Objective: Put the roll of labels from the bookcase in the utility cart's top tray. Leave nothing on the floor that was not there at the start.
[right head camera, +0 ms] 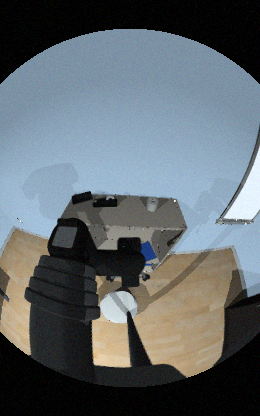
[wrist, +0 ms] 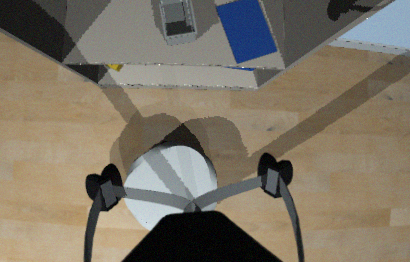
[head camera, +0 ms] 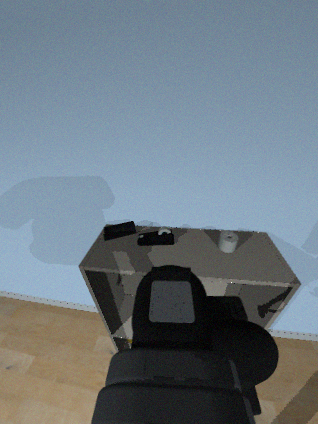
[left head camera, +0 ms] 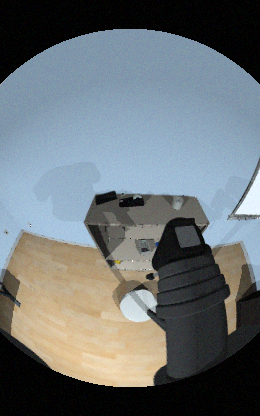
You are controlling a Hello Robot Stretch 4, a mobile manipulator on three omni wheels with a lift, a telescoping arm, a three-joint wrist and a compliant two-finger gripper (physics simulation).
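Where they show: gripper, between the fingertips: [wrist: 190,174]; robot's base, origin of its link: [right head camera: 119,305] [wrist: 173,183] [left head camera: 137,304].
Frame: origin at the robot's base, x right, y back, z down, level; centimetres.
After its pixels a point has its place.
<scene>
The roll of labels, a white cylinder [head camera: 228,242] @(y -58.4, x 23.7, z -108.7 cm) [left head camera: 177,202] @(y -58.5, x 23.6, z -108.7 cm) [right head camera: 152,203] @(y -58.7, x 24.4, z -109.2 cm), stands upright on the right part of the top of the grey-brown bookcase [head camera: 200,255] @(y -56.7, x 13.1, z -103.2 cm) [left head camera: 155,215] @(y -53.5, x 8.9, z -103.2 cm) [right head camera: 132,216] @(y -53.8, x 12.5, z -103.2 cm). My gripper [right head camera: 128,277] @(y -19.3, x 8.7, z -99.6 cm) [wrist: 190,174] @(y -19.3, x 8.7, z -99.6 cm) is open, its two dark fingertips wide apart with nothing between them. It points down over the floor, in front of the bookcase and apart from the roll. The arm and wrist hide part of the bookcase front in the head views. I cannot make out the utility cart or its top tray.
A black block [head camera: 119,230] @(y -67.8, x -22.3, z -107.0 cm) and a black tape dispenser [head camera: 156,238] @(y -63.9, x -5.0, z -105.8 cm) stand on the bookcase's left top. A grey bin [wrist: 178,22] @(y -60.8, x 7.3, z -43.6 cm) and a blue flat item [wrist: 247,31] @(y -57.1, x 30.4, z -43.2 cm) lie on its shelf. A white round surface [wrist: 170,185] @(y -2.7, x -0.1, z -18.7 cm) [right head camera: 119,306] @(y -0.1, x 1.2, z -18.7 cm) is under the gripper. Dark furniture [right head camera: 245,325] stands far right.
</scene>
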